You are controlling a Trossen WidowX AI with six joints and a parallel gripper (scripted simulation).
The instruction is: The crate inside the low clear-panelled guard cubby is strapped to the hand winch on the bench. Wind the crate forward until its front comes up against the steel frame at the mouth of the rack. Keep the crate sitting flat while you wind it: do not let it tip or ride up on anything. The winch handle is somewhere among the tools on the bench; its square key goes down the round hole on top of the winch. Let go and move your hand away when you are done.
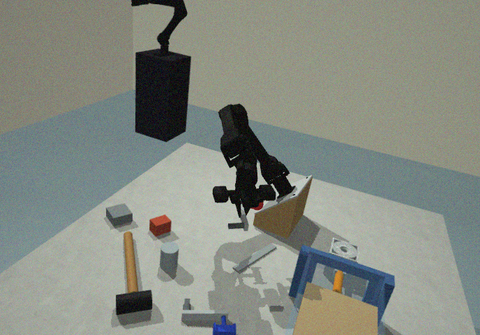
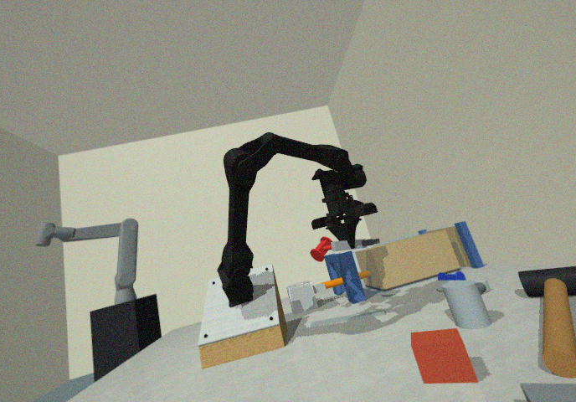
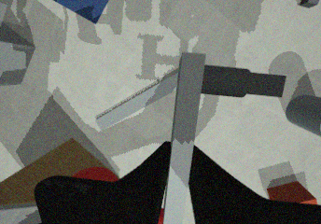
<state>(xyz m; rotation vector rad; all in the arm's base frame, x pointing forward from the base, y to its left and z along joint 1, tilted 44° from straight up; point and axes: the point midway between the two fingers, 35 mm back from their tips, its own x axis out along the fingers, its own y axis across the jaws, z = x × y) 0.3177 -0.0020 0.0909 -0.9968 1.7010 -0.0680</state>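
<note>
My gripper tip is 60 mm past the red knob and 20 mm below it. The rest, counted from my gripper tip: L-shaped crank 260 mm ahead, 40 mm to the left, 160 mm below; flat grey bar 50 mm behind, 60 mm to the left, 170 mm below; red-knobbed crank handle 10 mm behind, 10 mm above.
</note>
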